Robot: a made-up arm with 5 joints.
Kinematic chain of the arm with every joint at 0, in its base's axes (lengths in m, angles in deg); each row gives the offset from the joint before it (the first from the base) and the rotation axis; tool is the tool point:
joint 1: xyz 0 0 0.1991 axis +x
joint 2: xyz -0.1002 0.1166 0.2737 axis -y
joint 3: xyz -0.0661 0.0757 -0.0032 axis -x
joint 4: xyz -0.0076 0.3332 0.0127 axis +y
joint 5: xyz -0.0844 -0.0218 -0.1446 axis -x
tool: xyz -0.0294 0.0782 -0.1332
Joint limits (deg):
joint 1: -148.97..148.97
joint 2: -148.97..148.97
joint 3: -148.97..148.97
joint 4: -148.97..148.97
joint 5: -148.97..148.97
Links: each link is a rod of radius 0.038 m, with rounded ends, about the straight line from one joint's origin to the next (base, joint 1, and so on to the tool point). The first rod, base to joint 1, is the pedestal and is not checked.
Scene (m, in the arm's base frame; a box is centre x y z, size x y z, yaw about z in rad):
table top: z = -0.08
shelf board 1: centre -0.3 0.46 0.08 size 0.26 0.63 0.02 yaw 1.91
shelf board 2: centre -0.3 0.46 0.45 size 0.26 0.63 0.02 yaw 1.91
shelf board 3: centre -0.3 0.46 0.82 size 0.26 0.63 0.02 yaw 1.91
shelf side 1: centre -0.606 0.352 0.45 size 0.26 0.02 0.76 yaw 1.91
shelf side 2: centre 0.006 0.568 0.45 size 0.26 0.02 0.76 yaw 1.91
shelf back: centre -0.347 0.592 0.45 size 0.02 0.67 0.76 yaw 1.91
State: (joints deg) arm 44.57 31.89 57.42 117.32 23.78
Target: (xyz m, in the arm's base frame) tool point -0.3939 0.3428 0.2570
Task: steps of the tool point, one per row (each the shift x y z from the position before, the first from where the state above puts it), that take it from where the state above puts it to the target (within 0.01 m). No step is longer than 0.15 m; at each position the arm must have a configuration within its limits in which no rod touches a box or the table.
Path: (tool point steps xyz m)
1: 0.0770 -0.0039 -0.0228
2: 0.0823 -0.0166 -0.0297
3: 0.0833 -0.0315 -0.0377
4: 0.0788 -0.0473 -0.0468
5: 0.0688 -0.0623 -0.0559
6: -0.1146 0.0810 -0.0228
7: -0.1189 0.0446 -0.0350
8: -0.1120 0.0107 -0.0379
9: -0.0965 -0.0154 -0.0338
10: -0.0758 -0.0311 -0.0264

